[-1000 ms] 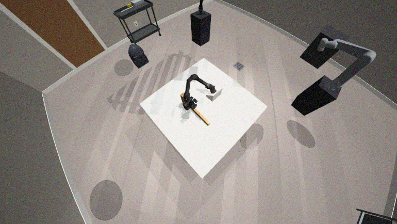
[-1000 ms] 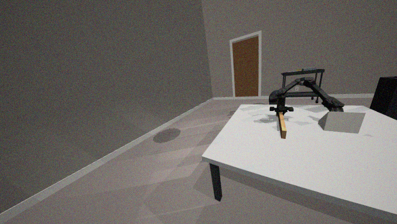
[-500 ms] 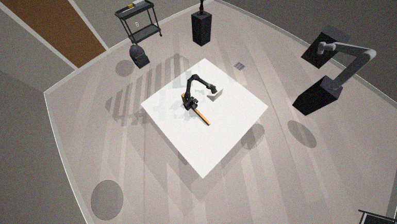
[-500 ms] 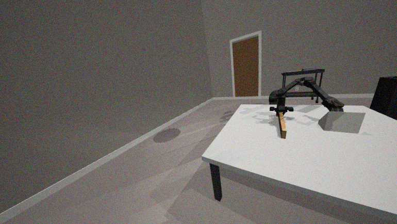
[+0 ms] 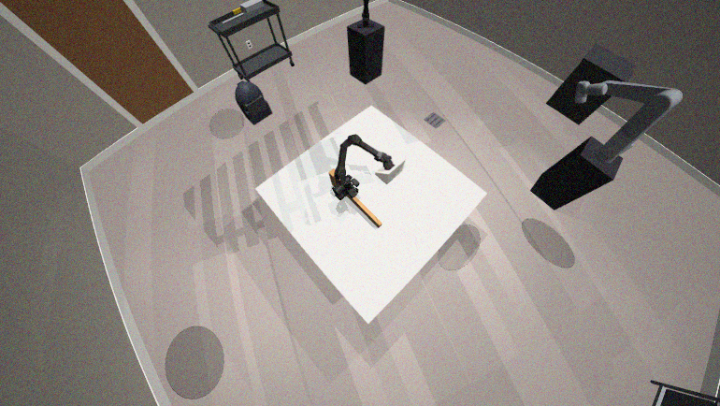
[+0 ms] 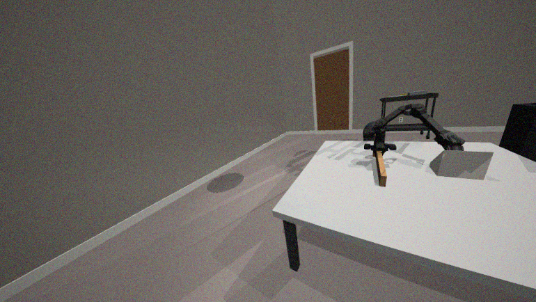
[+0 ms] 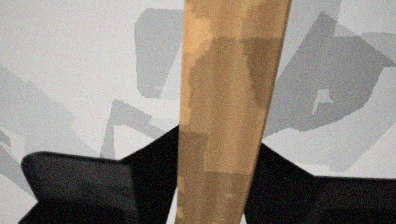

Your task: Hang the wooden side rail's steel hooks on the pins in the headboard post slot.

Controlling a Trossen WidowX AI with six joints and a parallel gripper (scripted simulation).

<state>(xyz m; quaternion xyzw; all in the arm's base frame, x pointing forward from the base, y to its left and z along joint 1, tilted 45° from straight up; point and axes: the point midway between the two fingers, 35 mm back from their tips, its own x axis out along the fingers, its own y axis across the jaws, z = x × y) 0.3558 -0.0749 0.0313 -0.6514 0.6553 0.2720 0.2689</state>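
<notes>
My gripper tip is now 140 mm to the left of the headboard post and 40 mm below it.
</notes>
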